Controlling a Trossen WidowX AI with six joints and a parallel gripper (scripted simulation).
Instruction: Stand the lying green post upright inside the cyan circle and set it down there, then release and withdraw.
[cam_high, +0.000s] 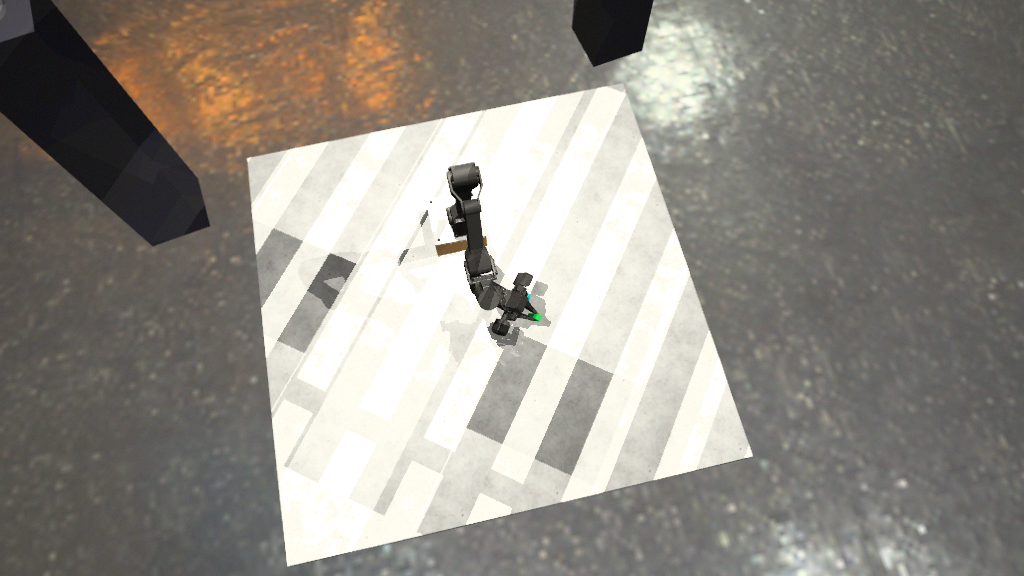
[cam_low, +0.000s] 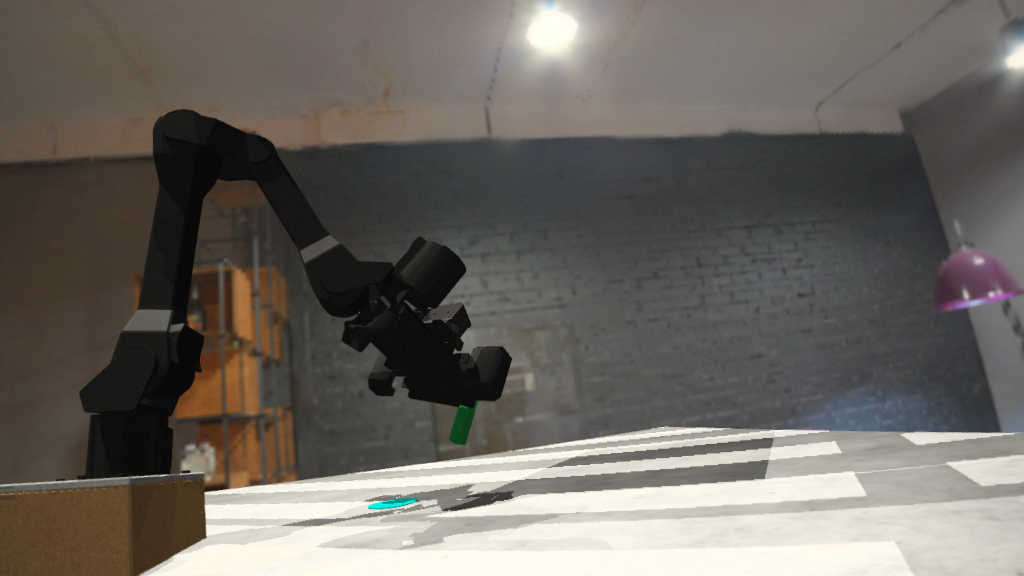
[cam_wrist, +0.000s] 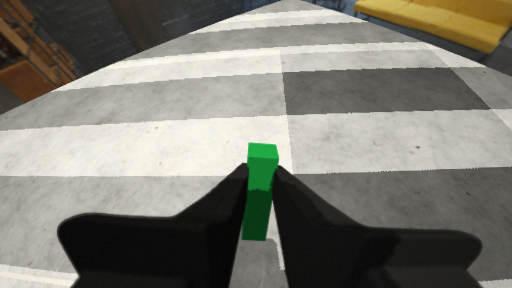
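Now: gripper tip 110 mm past the cyan circle, 10 mm to the left of it and 110 mm above it. Also, from my gripper tip: green post: 10 mm behind, 20 mm below.
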